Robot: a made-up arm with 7 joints.
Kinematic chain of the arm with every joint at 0, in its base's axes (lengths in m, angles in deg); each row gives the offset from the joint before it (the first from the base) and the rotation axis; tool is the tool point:
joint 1: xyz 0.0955 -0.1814 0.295 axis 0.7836 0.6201 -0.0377
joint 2: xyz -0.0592 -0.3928 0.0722 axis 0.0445 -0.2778 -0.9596
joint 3: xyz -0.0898 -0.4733 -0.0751 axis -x
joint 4: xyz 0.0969 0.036 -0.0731 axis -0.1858 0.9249 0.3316
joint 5: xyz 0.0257 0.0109 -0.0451 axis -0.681 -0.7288 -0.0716
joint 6: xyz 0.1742 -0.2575 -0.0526 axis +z
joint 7: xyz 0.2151 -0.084 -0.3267 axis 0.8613 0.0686 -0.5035
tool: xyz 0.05 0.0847 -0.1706
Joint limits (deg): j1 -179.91..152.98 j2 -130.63..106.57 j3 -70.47..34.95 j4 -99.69..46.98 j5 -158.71..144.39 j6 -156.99..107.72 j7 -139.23..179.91
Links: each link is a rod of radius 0.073 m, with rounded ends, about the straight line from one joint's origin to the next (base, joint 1, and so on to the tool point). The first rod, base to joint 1, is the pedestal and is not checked.
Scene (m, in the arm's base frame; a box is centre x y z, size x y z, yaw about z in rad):
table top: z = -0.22
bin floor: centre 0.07 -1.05 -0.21 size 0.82 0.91 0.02 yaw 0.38
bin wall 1: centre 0.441 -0.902 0 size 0.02 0.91 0.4 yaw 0.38
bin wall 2: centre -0.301 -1.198 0 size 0.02 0.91 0.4 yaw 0.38
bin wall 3: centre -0.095 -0.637 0 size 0.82 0.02 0.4 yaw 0.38
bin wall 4: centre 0.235 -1.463 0 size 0.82 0.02 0.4 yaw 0.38
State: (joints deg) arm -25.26 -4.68 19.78 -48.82 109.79 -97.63 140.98
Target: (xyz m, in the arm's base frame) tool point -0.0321 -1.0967 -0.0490
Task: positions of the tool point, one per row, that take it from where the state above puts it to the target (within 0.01 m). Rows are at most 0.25 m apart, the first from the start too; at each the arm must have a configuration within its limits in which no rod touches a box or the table.
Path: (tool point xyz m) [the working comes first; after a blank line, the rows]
Joints at the target: -52.17 35.41 10.89 -99.69 144.39 -94.64 147.49
Straight joint move there: touches bin wall 2.

1: -0.5900 -1.2619 0.5377
2: -0.5517 -1.2383 0.4131
3: -0.4186 -1.2227 0.3385
4: -0.2279 -1.1867 0.3500
5: -0.0321 -1.0968 0.4530
6: -0.0037 -1.1291 0.2934
7: -0.0031 -1.1300 0.1226
8: -0.0321 -1.0967 -0.0490

